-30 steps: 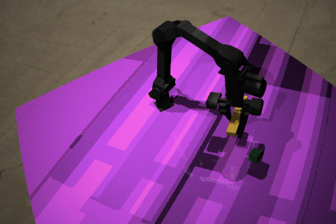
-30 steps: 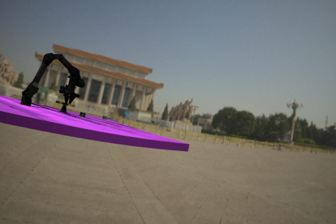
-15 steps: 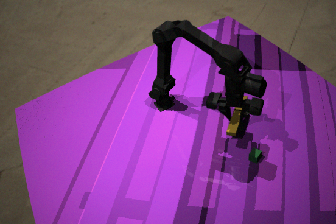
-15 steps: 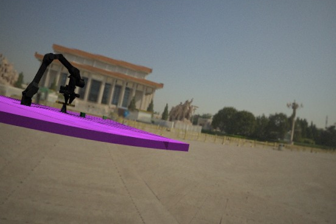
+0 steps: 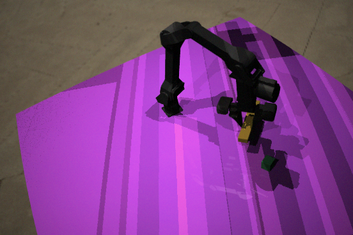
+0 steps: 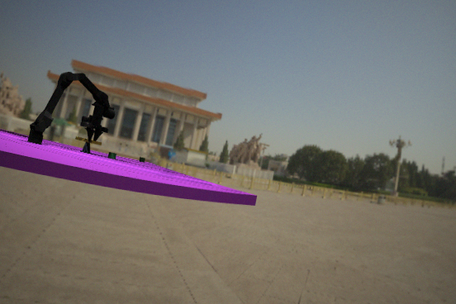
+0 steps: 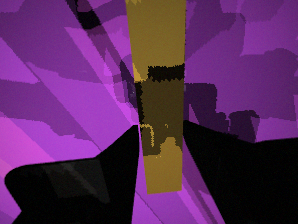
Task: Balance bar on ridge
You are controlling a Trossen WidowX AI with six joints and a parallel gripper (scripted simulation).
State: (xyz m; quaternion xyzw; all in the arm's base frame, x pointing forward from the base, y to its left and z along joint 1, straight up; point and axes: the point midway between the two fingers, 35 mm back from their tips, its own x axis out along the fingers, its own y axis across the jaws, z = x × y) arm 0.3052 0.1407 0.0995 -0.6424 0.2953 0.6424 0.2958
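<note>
Right now the yellow bar is 2 cm behind my gripper tip and 2 cm to the left of it. Round my gripper tip: small green cube (13 cm ahead, 1 cm to the right, 5 cm below).
</note>
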